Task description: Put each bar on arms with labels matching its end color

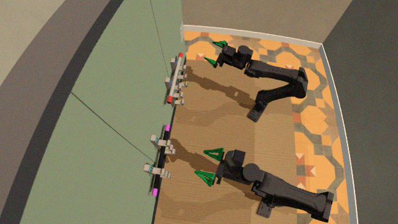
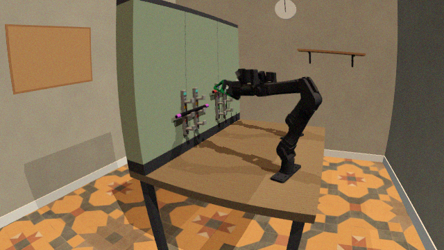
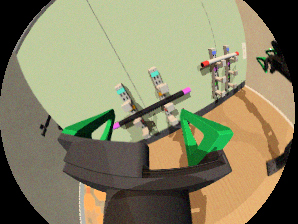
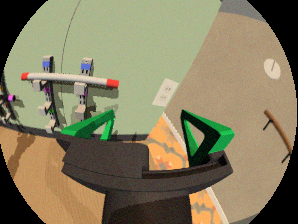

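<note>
The bar is 180 mm ahead of my left hand, 30 mm to the right of it and 120 mm below it. From my left hand the other things lie so: green wall panel (250 mm ahead, 220 mm to the right, 70 mm above).
</note>
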